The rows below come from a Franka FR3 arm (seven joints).
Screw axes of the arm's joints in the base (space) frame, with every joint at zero. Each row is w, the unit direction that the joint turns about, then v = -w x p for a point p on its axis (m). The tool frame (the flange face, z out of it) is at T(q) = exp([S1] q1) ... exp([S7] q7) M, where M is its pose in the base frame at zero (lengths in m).
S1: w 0 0 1 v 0.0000 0.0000 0.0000
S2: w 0 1 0 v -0.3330 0.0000 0.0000
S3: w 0 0 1 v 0.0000 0.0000 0.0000
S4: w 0 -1 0 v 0.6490 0.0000 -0.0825
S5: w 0 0 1 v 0.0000 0.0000 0.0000
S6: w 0 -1 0 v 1.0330 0.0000 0.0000
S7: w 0 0 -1 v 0.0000 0.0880 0.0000
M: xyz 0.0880 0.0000 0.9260 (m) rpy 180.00 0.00 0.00 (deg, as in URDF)
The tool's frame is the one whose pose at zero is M.
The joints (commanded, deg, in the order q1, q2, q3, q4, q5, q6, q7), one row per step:
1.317 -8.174 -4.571 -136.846 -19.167 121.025 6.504
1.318 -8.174 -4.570 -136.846 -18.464 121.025 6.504
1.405 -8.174 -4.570 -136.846 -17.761 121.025 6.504
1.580 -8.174 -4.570 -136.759 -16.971 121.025 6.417
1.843 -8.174 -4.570 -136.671 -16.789 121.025 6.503
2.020 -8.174 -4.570 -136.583 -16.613 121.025 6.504
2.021 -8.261 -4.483 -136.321 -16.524 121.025 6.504
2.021 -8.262 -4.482 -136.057 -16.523 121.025 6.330
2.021 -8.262 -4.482 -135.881 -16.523 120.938 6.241
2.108 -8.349 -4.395 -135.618 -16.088 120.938 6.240
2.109 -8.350 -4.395 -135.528 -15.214 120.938 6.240
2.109 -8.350 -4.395 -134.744 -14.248 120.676 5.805
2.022 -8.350 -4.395 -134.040 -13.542 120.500 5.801
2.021 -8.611 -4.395 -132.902 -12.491 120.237 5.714
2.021 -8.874 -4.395 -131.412 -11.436 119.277 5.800
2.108 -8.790 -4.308 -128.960 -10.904 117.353 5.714
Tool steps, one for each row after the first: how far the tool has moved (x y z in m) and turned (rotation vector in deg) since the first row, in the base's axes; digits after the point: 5 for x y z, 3 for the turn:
-0.00008 0.00056 -0.00014 0.548 -0.026 -0.438
-0.00010 0.00181 -0.00027 1.096 -0.051 -0.790
0.00037 0.00380 0.00024 1.719 -0.142 -1.025
0.00096 0.00604 0.00086 1.848 -0.253 -0.958
0.00150 0.00757 0.00148 1.982 -0.344 -0.891
0.00280 0.00828 0.00413 2.034 -0.695 -0.856
0.00412 0.00821 0.00612 2.045 -0.917 -0.687
0.00482 0.00811 0.00733 2.037 -0.987 -0.620
0.00610 0.00979 0.00996 2.363 -1.348 -0.710
0.00646 0.01046 0.01050 3.049 -1.467 -1.244
0.00965 0.01089 0.01595 3.806 -1.927 -1.456
0.01254 0.01047 0.02099 4.328 -2.487 -1.985
0.01694 0.01089 0.03141 5.142 -3.647 -2.536
0.02128 0.01101 0.04378 5.887 -4.518 -3.360
0.02800 0.01169 0.05971 6.113 -4.999 -3.689

